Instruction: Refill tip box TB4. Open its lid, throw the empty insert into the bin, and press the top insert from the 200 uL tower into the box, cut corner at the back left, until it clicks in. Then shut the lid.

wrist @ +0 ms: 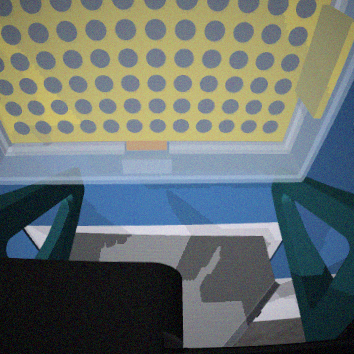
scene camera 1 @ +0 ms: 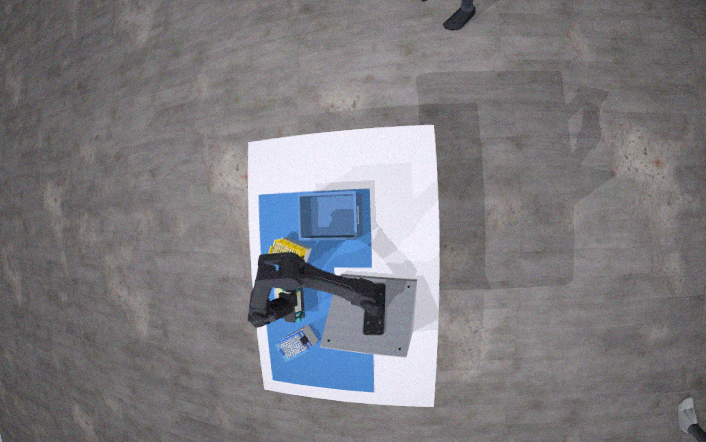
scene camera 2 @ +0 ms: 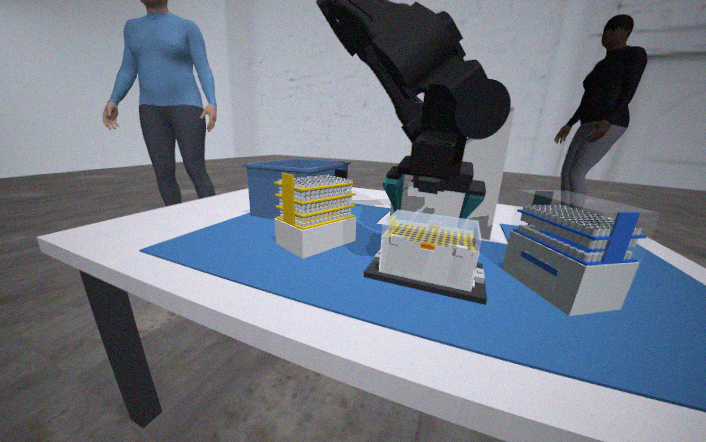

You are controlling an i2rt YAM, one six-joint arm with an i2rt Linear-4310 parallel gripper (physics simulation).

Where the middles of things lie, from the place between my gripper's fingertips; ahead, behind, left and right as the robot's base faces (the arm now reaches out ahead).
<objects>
Now: hand 6 cm short of the clear lid [scene camera 2: 439,230], 1 cm to the right of it and 1 cm below it. Round my hand: blue bin [scene camera 1: 331,215] 32 cm to the right, 14 cm behind, 1 cm above; then blue-trimmed tip tower [scene camera 2: 581,254] 19 cm to the left, 3 cm ahead, 1 cm above.
</objects>
